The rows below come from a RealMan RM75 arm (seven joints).
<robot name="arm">
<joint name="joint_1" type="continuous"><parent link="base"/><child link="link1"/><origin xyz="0 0 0.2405"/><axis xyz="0 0 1"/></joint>
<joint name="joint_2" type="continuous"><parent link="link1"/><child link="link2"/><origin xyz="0 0 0"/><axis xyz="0 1 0"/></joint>
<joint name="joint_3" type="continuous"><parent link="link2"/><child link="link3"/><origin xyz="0 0 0.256"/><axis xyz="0 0 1"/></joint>
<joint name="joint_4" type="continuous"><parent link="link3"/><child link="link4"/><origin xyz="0 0 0"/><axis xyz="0 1 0"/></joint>
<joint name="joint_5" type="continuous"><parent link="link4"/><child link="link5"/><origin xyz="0 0 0.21"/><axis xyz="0 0 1"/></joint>
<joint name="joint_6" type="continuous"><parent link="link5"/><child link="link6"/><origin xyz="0 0 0"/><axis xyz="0 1 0"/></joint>
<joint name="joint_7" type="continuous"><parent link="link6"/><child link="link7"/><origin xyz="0 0 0.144"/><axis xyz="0 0 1"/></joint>
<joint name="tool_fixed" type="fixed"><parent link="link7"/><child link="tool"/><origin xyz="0 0 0"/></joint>
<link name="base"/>
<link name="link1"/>
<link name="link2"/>
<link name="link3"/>
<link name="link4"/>
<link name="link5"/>
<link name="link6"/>
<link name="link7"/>
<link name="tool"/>
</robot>
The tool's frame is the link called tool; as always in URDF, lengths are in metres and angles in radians. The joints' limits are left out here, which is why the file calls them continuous.
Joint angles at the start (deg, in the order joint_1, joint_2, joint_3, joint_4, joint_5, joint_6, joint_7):
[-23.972 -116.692 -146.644 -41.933 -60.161 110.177 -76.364]
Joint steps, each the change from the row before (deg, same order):
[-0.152 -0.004 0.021 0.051 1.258 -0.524 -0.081]
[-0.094 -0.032 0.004 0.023 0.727 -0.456 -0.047]
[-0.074 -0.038 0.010 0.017 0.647 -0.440 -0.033]
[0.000 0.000 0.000 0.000 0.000 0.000 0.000]
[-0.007 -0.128 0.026 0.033 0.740 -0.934 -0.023]
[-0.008 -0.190 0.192 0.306 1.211 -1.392 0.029]
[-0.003 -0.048 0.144 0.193 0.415 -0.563 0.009]
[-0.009 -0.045 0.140 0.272 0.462 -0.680 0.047]
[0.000 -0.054 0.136 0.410 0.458 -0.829 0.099]
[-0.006 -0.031 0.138 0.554 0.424 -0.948 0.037]
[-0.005 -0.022 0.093 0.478 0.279 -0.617 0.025]
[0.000 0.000 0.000 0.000 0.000 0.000 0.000]
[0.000 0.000 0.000 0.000 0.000 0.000 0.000]
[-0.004 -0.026 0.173 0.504 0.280 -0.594 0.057]
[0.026 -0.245 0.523 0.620 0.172 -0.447 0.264]
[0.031 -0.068 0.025 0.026 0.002 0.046 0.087]
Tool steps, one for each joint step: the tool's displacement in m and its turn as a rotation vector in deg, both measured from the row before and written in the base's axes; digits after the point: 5 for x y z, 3 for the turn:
[-0.00204 0.00011 -0.00183 -0.593 1.133 0.396]
[-0.00129 0.00036 -0.00124 -0.236 0.717 0.291]
[-0.00122 0.00032 -0.00117 -0.188 0.657 0.267]
[0.00000 0.00000 0.00000 0.000 0.000 0.000]
[-0.00211 0.00067 -0.00206 0.037 0.919 0.559]
[-0.00337 0.00024 -0.00412 -0.261 1.360 0.827]
[-0.00133 0.00005 -0.00170 -0.137 0.507 0.319]
[-0.00161 0.00009 -0.00196 -0.115 0.569 0.369]
[-0.00191 0.00005 -0.00242 -0.071 0.569 0.453]
[-0.00215 0.00009 -0.00266 -0.067 0.540 0.608]
[-0.00143 -0.00020 -0.00209 -0.119 0.282 0.445]
[0.00000 0.00000 0.00000 0.000 0.000 0.000]
[0.00000 0.00000 0.00000 0.000 0.000 0.000]
[-0.00134 -0.00040 -0.00233 -0.209 0.288 0.380]
[-0.00005 -0.00159 -0.00465 -0.605 0.018 0.044]
[0.00019 -0.00044 -0.00057 -0.065 -0.082 -0.065]

